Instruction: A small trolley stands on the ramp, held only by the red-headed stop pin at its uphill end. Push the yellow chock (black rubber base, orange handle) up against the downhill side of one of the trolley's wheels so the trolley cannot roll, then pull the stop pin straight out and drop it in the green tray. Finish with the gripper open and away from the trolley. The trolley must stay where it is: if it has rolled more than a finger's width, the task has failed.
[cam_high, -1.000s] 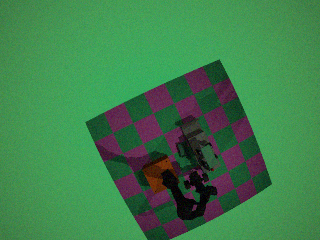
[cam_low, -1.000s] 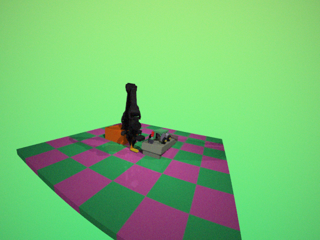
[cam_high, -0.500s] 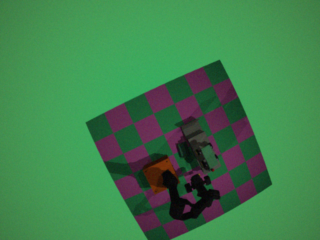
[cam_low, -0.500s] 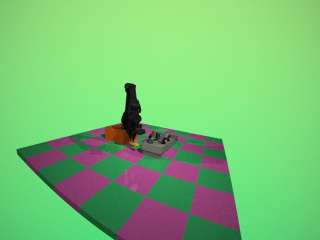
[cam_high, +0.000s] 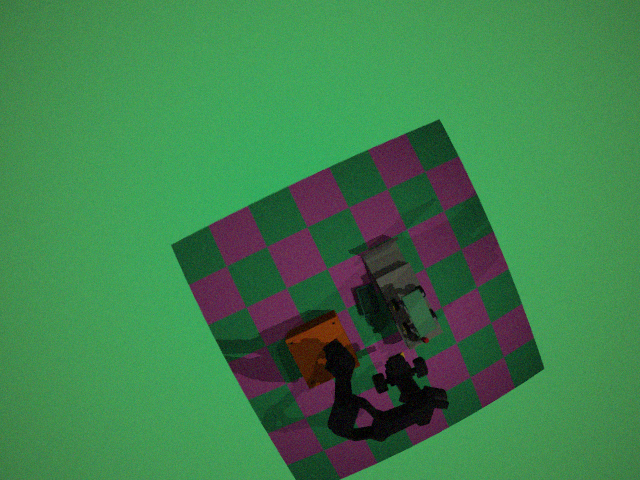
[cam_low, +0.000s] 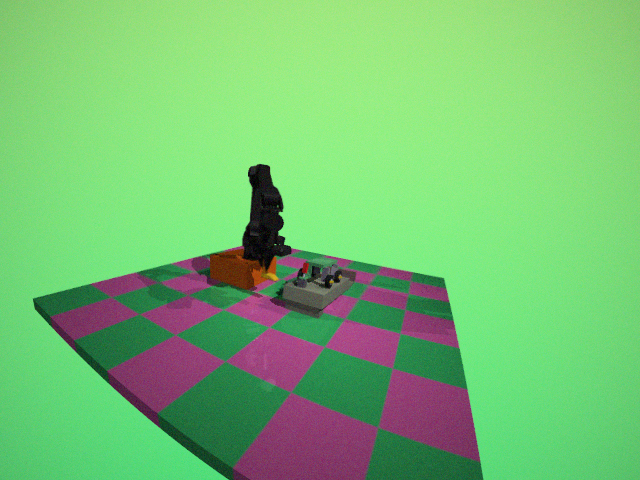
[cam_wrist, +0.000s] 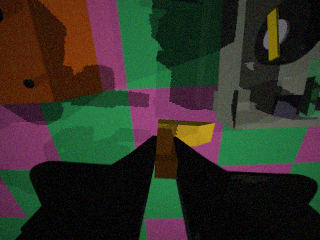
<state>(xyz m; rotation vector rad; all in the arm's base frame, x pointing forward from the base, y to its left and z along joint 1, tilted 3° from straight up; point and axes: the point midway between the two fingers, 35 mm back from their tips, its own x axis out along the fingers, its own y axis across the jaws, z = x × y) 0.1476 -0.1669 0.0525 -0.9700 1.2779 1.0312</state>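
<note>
Now: gripper tip 22 cm to the right of the green tray, 13 cm above it and 7 cm short of it. From my gripper tip the other things lie so: trolley (18 cm ahead, 11 cm to the left, 1 cm below); red-headed stop pin (15 cm ahead, 1 cm to the left, 1 cm above); yellow chock (2 cm ahead, 1 cm to the right, 1 cm below).
</note>
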